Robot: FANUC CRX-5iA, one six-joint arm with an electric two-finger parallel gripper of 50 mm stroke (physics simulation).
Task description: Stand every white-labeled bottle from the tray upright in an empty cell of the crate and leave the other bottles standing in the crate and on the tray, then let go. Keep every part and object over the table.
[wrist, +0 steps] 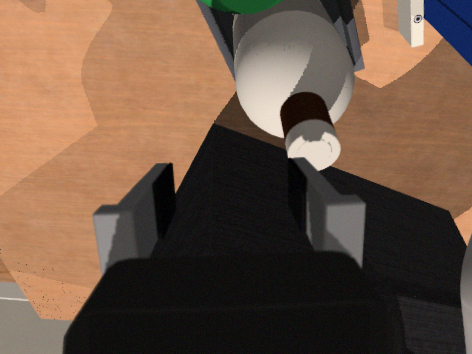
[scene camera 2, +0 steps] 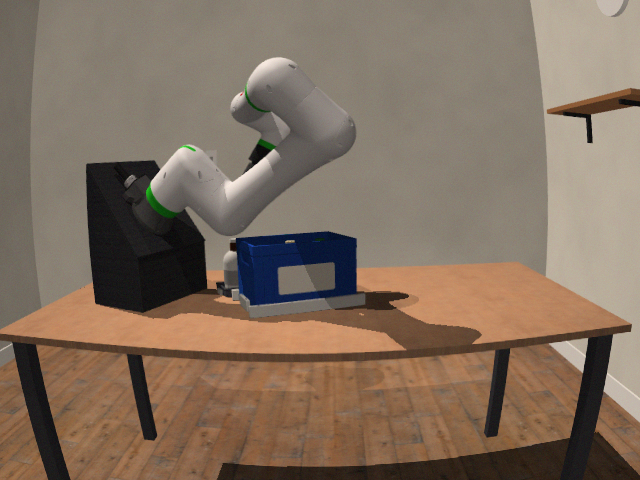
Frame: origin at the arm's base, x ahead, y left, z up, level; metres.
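Seen in the pictures: gripper, between the fingertips: (wrist: 231, 184); arm's base, origin of its link: (scene camera 2: 150, 214).
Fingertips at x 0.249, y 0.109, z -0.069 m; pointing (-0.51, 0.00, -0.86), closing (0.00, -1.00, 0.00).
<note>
Offsets run from my fingertips to a thing's top centre. "spot": to the spot under its first point. Level surfaces: height alone.
A pale round-shouldered bottle @[dx -0.002, dy -0.041, dz -0.021 m] (scene camera 2: 230, 269) (wrist: 272, 75) with a brown neck and white cap stands upright at the dark tray @[spot: dx -0.044, dy -0.078, dz -0.164 m] (scene camera 2: 222, 289) (wrist: 354, 47); its label colour cannot be told. A green thing @[spot: dx +0.071, dy -0.008, dz -0.021 m] (wrist: 242, 3) shows behind it at the wrist view's top edge. The blue crate @[dx +0.138, dy -0.134, dz -0.005 m] (scene camera 2: 347, 273) (wrist: 454, 25) stands right of the tray; a pale top @[spot: dx +0.159, dy -0.172, dz -0.018 m] (scene camera 2: 290, 241) and a green top @[spot: dx +0.242, dy -0.146, dz -0.019 m] (scene camera 2: 320, 239) show inside. My gripper (wrist: 231, 184) is open and empty, above and short of the bottle; the cap appears near its right fingertip. The arm mostly hides the gripper in the scene view.
A tall black sloped pedestal (scene camera 2: 116, 242) (wrist: 400, 220) carries the arm left of the tray and shows below the fingers. Pale locating rails (scene camera 2: 307, 305) (wrist: 411, 25) edge the crate's base. The table @[dz -0.181 m] (scene camera 2: 454, 289) extends right of the crate. A shelf (scene camera 2: 594, 103) hangs at the far right.
</note>
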